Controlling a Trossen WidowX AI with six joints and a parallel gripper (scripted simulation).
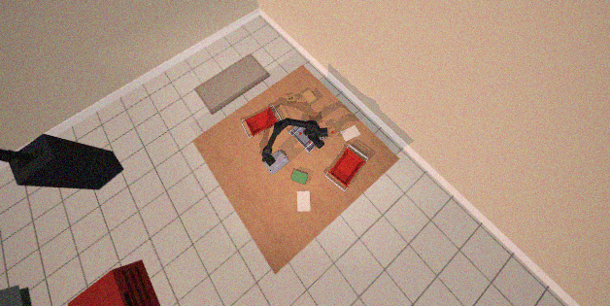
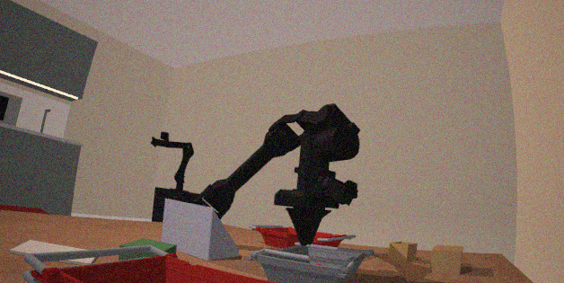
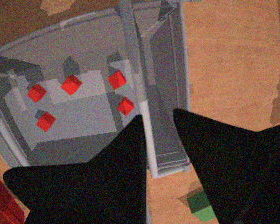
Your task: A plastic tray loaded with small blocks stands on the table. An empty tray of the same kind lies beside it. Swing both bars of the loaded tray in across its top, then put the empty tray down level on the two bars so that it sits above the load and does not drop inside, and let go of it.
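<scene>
Now: the red tray 170 mm behind my gripper tip, 480 mm to the left of it and 40 mm below it. From my gripper tip the other things lie so: green block (290 mm behind, 110 mm to the right, 70 mm below).
</scene>
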